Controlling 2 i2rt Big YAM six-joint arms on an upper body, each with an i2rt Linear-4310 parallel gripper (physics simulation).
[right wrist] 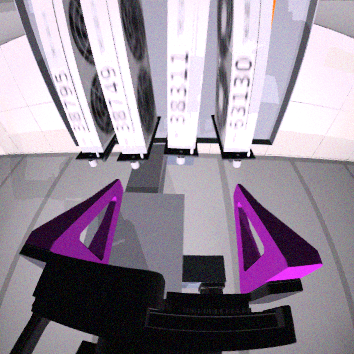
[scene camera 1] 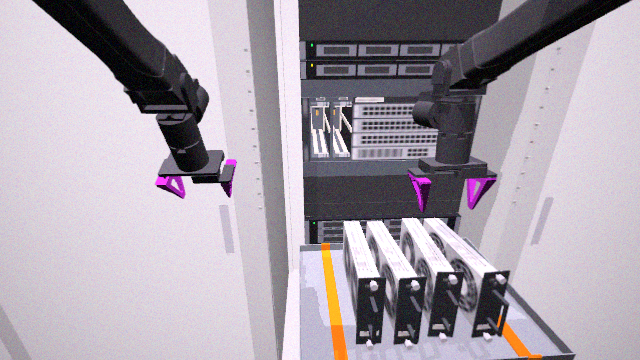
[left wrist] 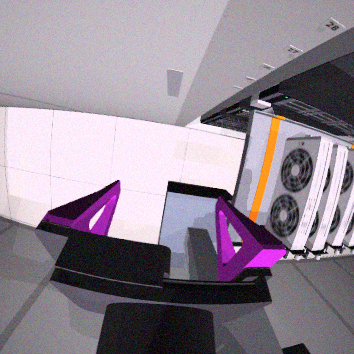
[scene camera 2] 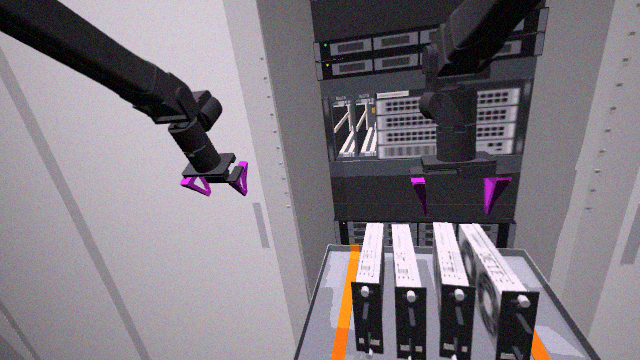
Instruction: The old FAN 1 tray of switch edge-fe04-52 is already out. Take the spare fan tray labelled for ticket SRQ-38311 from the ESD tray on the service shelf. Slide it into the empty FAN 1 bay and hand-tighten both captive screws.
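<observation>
The spare fan tray marked 38311 [scene camera 1: 430,245] [scene camera 2: 450,255] [right wrist: 186,90] stands upright, third from the left in the scene views, in the ESD tray [scene camera 1: 312,280] [scene camera 2: 320,310] [left wrist: 257,150]. Its white captive screws show on its black front, the upper screw [scene camera 1: 453,279] [scene camera 2: 459,294] above a handle. Switch edge-fe04-52 [scene camera 1: 395,125] [scene camera 2: 400,120] has two open bays at its left; their labels are too small to read. My right gripper [scene camera 1: 447,210] [scene camera 2: 457,215] [right wrist: 176,186] is open and empty, above the fan trays. My left gripper [scene camera 1: 207,196] [scene camera 2: 227,195] [left wrist: 169,192] is open and empty, off to the left.
Fan trays marked 38795 [right wrist: 62,92] and 38749 [right wrist: 112,95] stand left of 38311, and one marked 63130 [right wrist: 240,90] stands right of it and close. The right arm covers part of the switch. Rack side walls flank the shelf. Orange strips cross the ESD tray.
</observation>
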